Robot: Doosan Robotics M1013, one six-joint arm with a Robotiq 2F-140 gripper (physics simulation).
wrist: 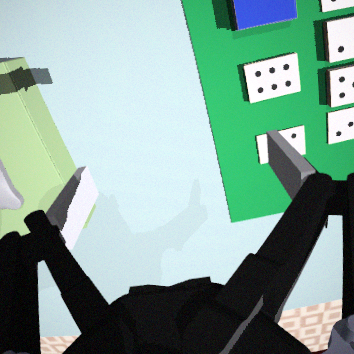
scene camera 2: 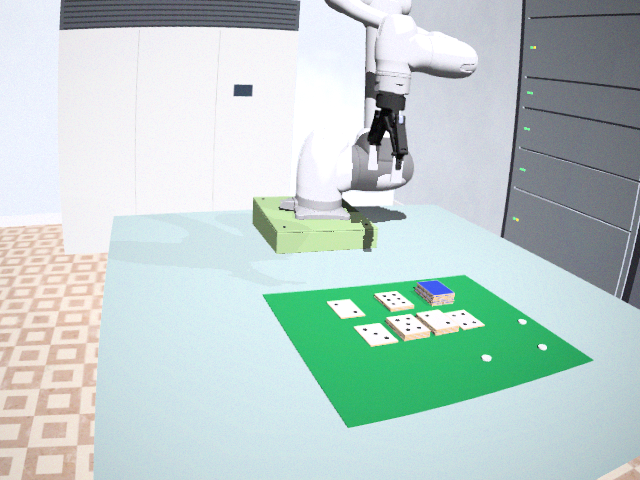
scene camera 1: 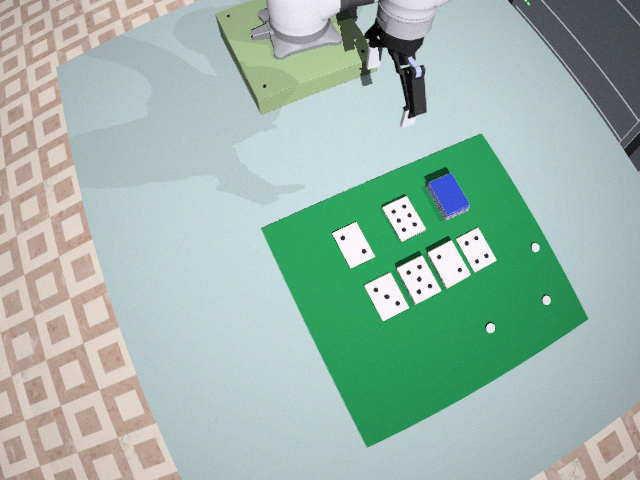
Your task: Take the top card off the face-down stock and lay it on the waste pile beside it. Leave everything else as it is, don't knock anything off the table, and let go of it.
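Places are measured from the arm's base along level axes (x ahead, y left, z up), in metres.
Where they show: gripper, between the fingertips: (wrist: 176,163) (scene camera 2: 383,175) (scene camera 1: 389,94); arm's base, origin of its link: (scene camera 2: 317,210) (scene camera 1: 299,27).
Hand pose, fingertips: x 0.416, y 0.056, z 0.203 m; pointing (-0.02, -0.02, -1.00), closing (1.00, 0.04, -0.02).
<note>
Each offset is from my fingertips to the top centre of the thing. "spot": to the spot under its first point. Level surfaces: height alone.
The face-down stock {dz -0.256, dx +0.141, dy +0.117 m} (scene camera 1: 448,194) (scene camera 2: 435,288) (wrist: 266,11) is a thick blue-topped stack near the back right of the green mat {dz -0.283 m} (scene camera 1: 330,330) (scene camera 2: 330,361) (wrist: 220,150); the wrist view cuts it off at the top. Beside it lies a lower face-up pile with six pips {dz -0.274, dx +0.155, dy -0.003 m} (scene camera 1: 403,218) (scene camera 2: 393,300) (wrist: 273,78), the waste pile beside the stock. My gripper (scene camera 1: 390,87) (scene camera 2: 384,166) (wrist: 176,163) is open and empty, pointing down, high above the table between the robot base and the mat. It is apart from all cards.
A two-pip card {dz -0.280, dx +0.173, dy -0.132 m} (scene camera 1: 353,244) (scene camera 2: 345,308) lies past the six-pip pile. A row with three-pip {spot: dz -0.280, dx +0.323, dy -0.112 m} (scene camera 1: 386,304), five-pip {dz -0.268, dx +0.299, dy -0.027 m} (scene camera 1: 419,286), two-pip {dz -0.268, dx +0.290, dy +0.051 m} (scene camera 1: 448,260) and four-pip {dz -0.280, dx +0.281, dy +0.130 m} (scene camera 1: 476,249) tops lies in front. Three white discs {dz -0.279, dx +0.460, dy +0.088 m} (scene camera 1: 490,328) {dz -0.279, dx +0.457, dy +0.247 m} (scene camera 1: 546,300) {dz -0.279, dx +0.330, dy +0.277 m} (scene camera 1: 535,247) lie on the mat. The green base (scene camera 1: 305,85) stands behind.
</note>
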